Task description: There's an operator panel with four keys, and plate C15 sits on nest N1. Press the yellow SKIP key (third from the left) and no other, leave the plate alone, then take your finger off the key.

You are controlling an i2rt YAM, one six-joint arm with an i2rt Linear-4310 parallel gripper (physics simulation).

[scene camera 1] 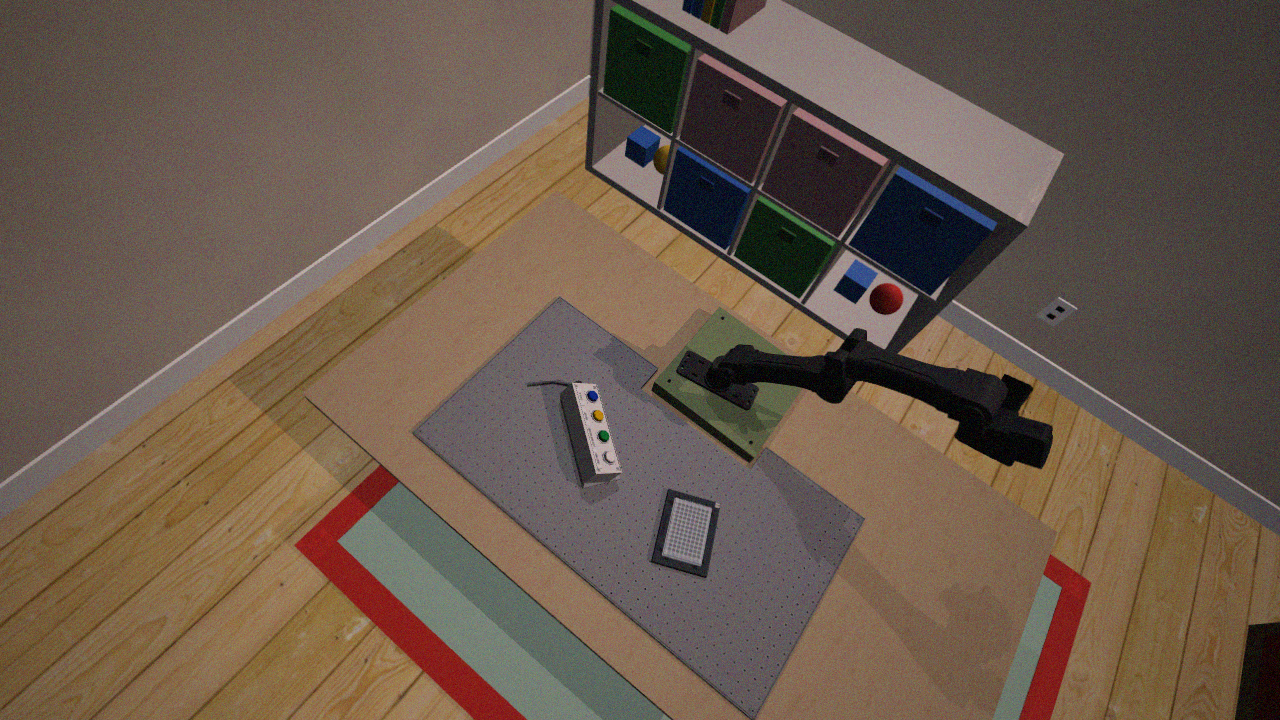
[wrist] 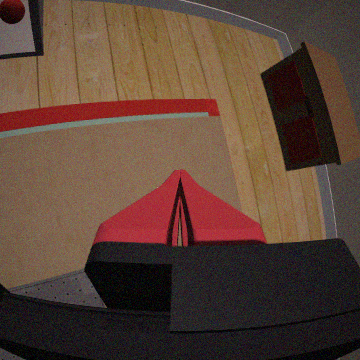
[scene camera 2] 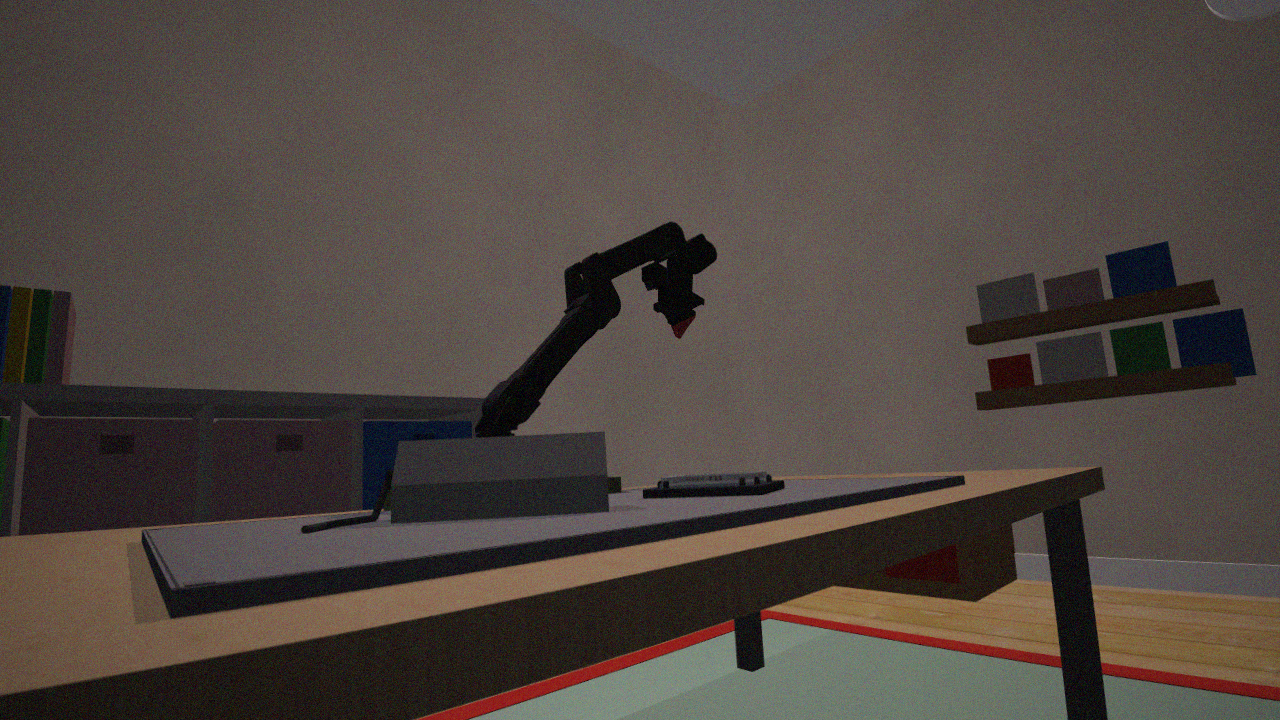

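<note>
The operator panel is a pale box on the perforated board. In scene camera 1 its keys run blue, yellow, green and white. The white plate C15 lies in the dark nest N1, to one side of the panel. My gripper is shut and empty, its red fingertips together, high above the table and well apart from panel and plate. In scene camera 1 the fingertips are hidden behind the arm's end. The panel does not show in the wrist view.
The arm's base stands on a green block. The grey perforated board lies on the wooden table. A cable leaves the panel. A cube shelf stands behind; a brown cabinet stands beyond the table.
</note>
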